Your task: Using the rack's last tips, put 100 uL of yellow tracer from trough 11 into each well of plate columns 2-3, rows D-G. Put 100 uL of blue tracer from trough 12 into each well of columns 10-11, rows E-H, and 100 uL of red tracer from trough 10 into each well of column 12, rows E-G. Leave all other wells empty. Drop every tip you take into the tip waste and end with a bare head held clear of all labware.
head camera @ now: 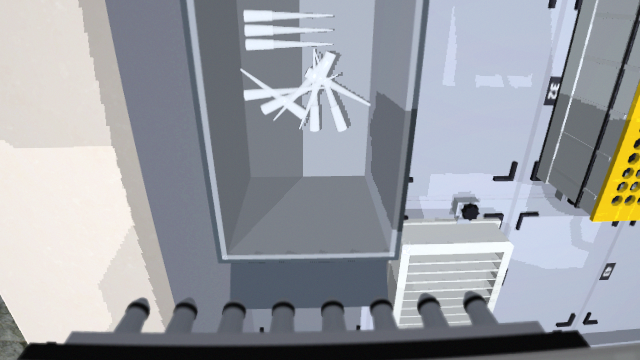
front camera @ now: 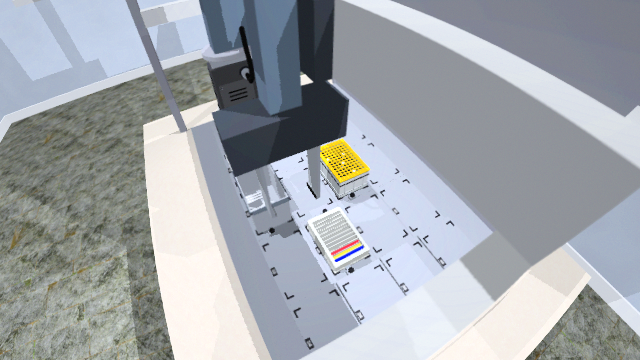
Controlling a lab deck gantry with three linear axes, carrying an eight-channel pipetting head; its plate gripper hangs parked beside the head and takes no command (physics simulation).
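Observation:
The pipetting head (front camera: 282, 127) (head camera: 310, 340) is raised. Its eight channel ends in the head view carry no tips. The plate gripper (front camera: 293, 203) hangs beneath it with two pale fingers apart and nothing between them. The tip waste (front camera: 289, 196) (head camera: 310, 257) holds several loose white tips (head camera: 290, 30); the channel ends show beyond its near edge. The trough block (front camera: 312, 231) (head camera: 452, 248) has red (front camera: 345, 248), yellow (front camera: 347, 253) and blue (front camera: 349, 254) strips at its near end. The yellow tip rack (front camera: 345, 175) (head camera: 605, 212) shows many dark holes and a few pale spots. The well plate does not show.
A grey instrument (front camera: 232, 85) stands behind the head at the back left. A large grey panel (front camera: 450, 130) covers the right side in the front view. Black corner locators (head camera: 506, 172) and a dark round knob (head camera: 470, 211) stand on the deck near the trough block.

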